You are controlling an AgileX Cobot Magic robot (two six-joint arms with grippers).
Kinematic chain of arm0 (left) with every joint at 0, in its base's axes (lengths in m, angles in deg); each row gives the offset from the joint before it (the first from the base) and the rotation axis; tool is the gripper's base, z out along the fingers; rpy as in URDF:
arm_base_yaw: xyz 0 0 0.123 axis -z
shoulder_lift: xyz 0 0 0 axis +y
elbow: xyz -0.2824 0 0.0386 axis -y
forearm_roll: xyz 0.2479 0 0.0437 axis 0.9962 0 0.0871
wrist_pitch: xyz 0 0 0 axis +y
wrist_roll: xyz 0.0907 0 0.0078 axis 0.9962 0 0.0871
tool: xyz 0 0 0 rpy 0 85 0
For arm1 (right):
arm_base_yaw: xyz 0 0 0.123 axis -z
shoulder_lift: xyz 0 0 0 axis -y
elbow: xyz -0.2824 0 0.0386 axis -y
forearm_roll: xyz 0.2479 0 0.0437 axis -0.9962 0 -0.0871
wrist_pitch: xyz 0 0 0 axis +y
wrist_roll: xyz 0.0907 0 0.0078 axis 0.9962 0 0.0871
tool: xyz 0 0 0 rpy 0 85 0
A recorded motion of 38 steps. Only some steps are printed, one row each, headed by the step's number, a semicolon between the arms.
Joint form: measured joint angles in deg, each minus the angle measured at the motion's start. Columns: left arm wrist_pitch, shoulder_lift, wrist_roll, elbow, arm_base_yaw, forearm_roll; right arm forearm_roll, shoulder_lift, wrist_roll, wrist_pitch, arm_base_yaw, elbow.
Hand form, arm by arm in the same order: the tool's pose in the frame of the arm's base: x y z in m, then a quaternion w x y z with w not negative. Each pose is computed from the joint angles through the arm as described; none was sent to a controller.
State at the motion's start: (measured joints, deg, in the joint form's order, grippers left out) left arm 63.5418 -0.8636 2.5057 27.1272 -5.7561 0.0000; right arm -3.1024 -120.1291 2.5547 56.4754 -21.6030 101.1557
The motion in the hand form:
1: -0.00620 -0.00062 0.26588 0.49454 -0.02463 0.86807 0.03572; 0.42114 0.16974 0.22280 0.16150 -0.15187 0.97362 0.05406
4: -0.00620 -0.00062 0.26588 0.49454 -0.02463 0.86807 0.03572; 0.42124 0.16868 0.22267 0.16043 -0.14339 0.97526 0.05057
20: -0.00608 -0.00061 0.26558 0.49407 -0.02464 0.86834 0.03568; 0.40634 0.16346 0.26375 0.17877 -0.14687 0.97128 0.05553
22: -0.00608 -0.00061 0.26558 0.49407 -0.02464 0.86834 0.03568; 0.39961 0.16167 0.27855 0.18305 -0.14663 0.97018 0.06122
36: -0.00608 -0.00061 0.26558 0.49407 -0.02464 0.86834 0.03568; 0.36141 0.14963 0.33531 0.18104 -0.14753 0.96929 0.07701
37: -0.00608 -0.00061 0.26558 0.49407 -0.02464 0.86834 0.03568; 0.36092 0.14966 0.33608 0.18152 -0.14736 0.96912 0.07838
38: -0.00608 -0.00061 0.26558 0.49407 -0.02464 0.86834 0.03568; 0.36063 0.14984 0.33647 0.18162 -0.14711 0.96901 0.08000
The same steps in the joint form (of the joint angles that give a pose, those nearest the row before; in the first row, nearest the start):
1: 0.00 0.00 0.00 0.00 0.00 0.00; 0.77 0.00 0.32 0.06 0.04 0.00
4: 0.00 0.00 0.00 0.00 0.00 0.00; 1.39 0.00 1.56 0.25 0.07 0.00
20: 0.00 0.00 0.00 -0.06 0.00 0.00; 1.29 5.34 1.23 3.66 0.02 0.27
22: 0.00 0.00 0.00 -0.06 0.00 0.00; 0.74 7.29 1.13 5.15 0.02 0.46
36: 0.00 0.00 0.00 -0.06 0.00 0.00; -1.03 15.86 1.08 13.54 0.02 0.46
37: 0.00 0.00 0.00 -0.06 0.00 0.00; -1.17 15.97 1.08 13.57 0.02 0.46
38: 0.00 0.00 0.00 -0.06 0.00 0.00; -1.35 16.03 1.08 13.57 0.02 0.46

